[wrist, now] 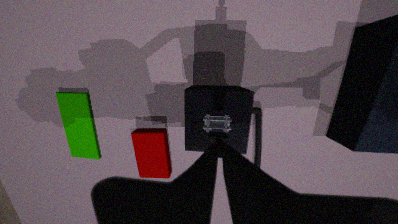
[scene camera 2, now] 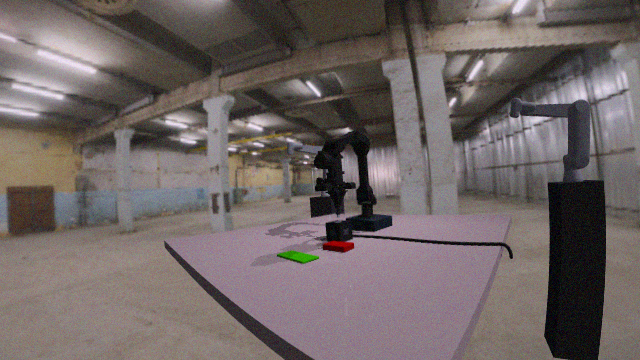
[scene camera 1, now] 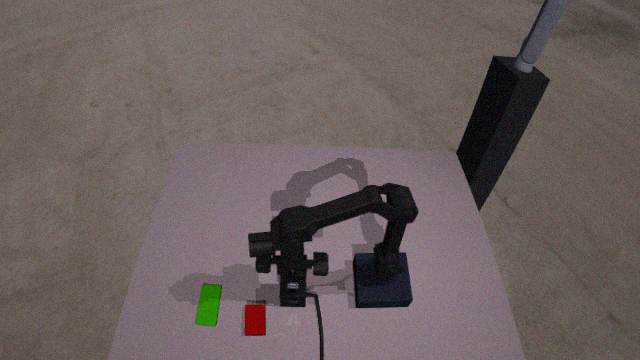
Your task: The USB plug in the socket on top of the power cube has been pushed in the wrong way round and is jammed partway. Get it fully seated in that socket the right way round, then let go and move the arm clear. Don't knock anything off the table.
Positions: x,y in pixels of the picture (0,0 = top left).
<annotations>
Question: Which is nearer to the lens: the green pad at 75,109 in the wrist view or the red pad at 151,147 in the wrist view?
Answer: The red pad.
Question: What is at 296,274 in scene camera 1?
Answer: My gripper.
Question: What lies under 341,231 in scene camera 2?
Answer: A cube.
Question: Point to a cube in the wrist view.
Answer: At 237,102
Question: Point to a green pad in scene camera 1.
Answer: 207,312
</annotations>
